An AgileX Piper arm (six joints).
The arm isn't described. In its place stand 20 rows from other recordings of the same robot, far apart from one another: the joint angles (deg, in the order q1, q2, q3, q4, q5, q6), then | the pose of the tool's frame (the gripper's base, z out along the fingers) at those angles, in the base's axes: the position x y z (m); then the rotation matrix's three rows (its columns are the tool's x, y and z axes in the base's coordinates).
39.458 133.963 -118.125 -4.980 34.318 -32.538 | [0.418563 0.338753 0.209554], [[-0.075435 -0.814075 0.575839], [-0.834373 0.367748 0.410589], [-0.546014 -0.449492 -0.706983]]
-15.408 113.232 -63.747 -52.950 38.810 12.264 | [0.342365 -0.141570 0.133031], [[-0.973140 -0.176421 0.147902], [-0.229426 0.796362 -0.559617], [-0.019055 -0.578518 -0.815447]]
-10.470 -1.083 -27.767 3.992 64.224 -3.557 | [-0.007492 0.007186 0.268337], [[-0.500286 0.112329 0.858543], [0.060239 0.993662 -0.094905], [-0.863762 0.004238 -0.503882]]
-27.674 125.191 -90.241 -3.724 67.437 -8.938 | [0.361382 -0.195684 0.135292], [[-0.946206 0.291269 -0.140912], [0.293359 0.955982 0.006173], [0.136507 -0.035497 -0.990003]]
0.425 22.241 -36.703 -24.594 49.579 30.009 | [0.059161 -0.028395 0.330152], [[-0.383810 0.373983 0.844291], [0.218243 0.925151 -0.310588], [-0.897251 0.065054 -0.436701]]
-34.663 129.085 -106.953 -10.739 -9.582 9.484 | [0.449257 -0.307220 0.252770], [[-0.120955 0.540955 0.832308], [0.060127 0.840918 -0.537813], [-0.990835 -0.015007 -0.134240]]
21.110 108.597 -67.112 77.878 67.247 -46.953 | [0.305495 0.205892 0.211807], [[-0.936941 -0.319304 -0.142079], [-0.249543 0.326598 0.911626], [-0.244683 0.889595 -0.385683]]
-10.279 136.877 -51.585 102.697 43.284 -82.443 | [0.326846 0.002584 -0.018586], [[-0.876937 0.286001 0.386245], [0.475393 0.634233 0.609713], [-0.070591 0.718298 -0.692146]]
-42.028 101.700 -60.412 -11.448 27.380 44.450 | [0.255209 -0.241199 0.180116], [[-0.155550 0.949538 0.272364], [0.894810 0.252244 -0.368360], [-0.418474 0.186415 -0.888892]]
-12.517 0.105 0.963 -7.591 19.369 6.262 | [0.051873 -0.015600 0.177281], [[-0.261362 0.253687 0.931307], [0.041879 0.966916 -0.251634], [-0.964332 -0.026765 -0.263340]]
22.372 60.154 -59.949 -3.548 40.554 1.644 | [0.200045 0.078379 0.376946], [[-0.533202 -0.359960 0.765588], [-0.239326 0.932177 0.271605], [-0.811430 -0.038405 -0.583186]]
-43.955 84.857 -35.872 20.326 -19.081 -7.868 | [0.201647 -0.208776 0.209736], [[-0.158348 0.810497 0.563933], [0.426078 0.571315 -0.701467], [-0.890721 0.129203 -0.435802]]
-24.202 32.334 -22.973 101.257 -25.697 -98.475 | [0.088947 -0.082407 0.295589], [[-0.101496 0.762232 0.639298], [0.114504 0.647296 -0.753589], [-0.988224 -0.003284 -0.152976]]
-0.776 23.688 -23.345 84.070 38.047 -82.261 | [0.077691 0.054737 0.314113], [[-0.001829 -0.602251 0.798305], [0.003131 0.798299 0.602253], [-0.999993 0.003601 0.000426]]
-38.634 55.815 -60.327 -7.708 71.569 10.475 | [0.117328 -0.108599 0.361788], [[-0.589367 0.755755 0.285448], [0.648317 0.653278 -0.391041], [-0.482008 -0.045406 -0.874989]]
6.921 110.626 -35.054 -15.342 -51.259 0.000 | [0.318618 0.057593 0.113587], [[-0.287547 -0.363909 0.885939], [-0.201694 0.927269 0.315422], [-0.936289 -0.087989 -0.340032]]
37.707 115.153 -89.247 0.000 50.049 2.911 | [0.337629 0.261015 0.207234], [[-0.777956 -0.572855 0.258113], [-0.537233 0.819489 0.199543], [-0.325830 0.016569 -0.945283]]
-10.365 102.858 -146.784 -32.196 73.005 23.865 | [0.308083 -0.103488 0.564853], [[-0.201731 0.687767 0.697339], [0.240164 0.724976 -0.645548], [-0.949540 0.037249 -0.311426]]
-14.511 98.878 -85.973 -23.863 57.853 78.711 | [0.351734 -0.123234 0.306878], [[-0.010311 0.946937 0.321253], [0.885515 0.157884 -0.436962], [-0.464496 0.279969 -0.840155]]
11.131 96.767 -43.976 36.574 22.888 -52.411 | [0.282067 0.076991 0.146717], [[-0.769358 -0.543625 0.335501], [-0.458674 0.835638 0.302203], [-0.444643 0.078617 -0.892251]]
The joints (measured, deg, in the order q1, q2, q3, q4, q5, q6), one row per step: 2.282, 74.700, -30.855, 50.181, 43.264, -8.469; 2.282, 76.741, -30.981, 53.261, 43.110, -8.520; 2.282, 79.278, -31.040, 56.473, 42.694, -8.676; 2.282, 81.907, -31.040, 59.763, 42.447, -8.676; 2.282, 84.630, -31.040, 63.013, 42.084, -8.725; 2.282, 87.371, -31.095, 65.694, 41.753, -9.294; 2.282, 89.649, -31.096, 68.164, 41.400, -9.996; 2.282, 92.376, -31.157, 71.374, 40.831, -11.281; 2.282, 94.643, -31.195, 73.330, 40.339, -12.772; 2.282, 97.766, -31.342, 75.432, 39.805, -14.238; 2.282, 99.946, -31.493, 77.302, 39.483, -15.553; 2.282, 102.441, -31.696, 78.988, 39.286, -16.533; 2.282, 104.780, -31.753, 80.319, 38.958, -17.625; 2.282, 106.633, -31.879, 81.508, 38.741, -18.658; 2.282, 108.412, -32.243, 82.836, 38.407, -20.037; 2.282, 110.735, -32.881, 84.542, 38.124, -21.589; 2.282, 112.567, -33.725, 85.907, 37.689, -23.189; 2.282, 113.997, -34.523, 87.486, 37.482, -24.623; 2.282, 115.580, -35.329, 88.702, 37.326, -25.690; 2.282, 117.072, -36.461, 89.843, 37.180, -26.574
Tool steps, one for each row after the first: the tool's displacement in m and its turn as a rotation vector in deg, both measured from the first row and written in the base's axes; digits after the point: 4 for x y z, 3 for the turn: 0.0047, 0.0021, -0.0046, 2.201, 1.881, -2.024; 0.0100, 0.0039, -0.0115, 4.227, 4.107, -4.314; 0.0148, 0.0058, -0.0191, 6.314, 6.678, -6.792; 0.0196, 0.0072, -0.0275, 8.168, 9.242, -9.392; 0.0240, 0.0083, -0.0363, 9.394, 11.465, -11.265; 0.0274, 0.0091, -0.0440, 10.391, 13.181, -12.936; 0.0317, 0.0098, -0.0532, 11.452, 14.835, -14.944; 0.0344, 0.0099, -0.0615, 11.658, 15.951, -15.816; 0.0375, 0.0100, -0.0733, 11.727, 17.798, -16.968; 0.0398, 0.0101, -0.0813, 11.938, 18.896, -17.861; 0.0417, 0.0103, -0.0906, 12.105, 20.493, -18.859; 0.0424, 0.0102, -0.1001, 11.903, 21.958, -19.562; 0.0432, 0.0101, -0.1074, 11.801, 22.959, -20.077; 0.0452, 0.0100, -0.1140, 11.643, 23.412, -20.464; 0.0483, 0.0100, -0.1224, 11.588, 24.044, -21.061; 0.0524, 0.0097, -0.1288, 11.340, 23.929, -21.314; 0.0567, 0.0097, -0.1334, 11.467, 23.634, -21.750; 0.0604, 0.0097, -0.1389, 11.491, 23.714, -22.155; 0.0657, 0.0097, -0.1436, 11.604, 23.495, -22.589
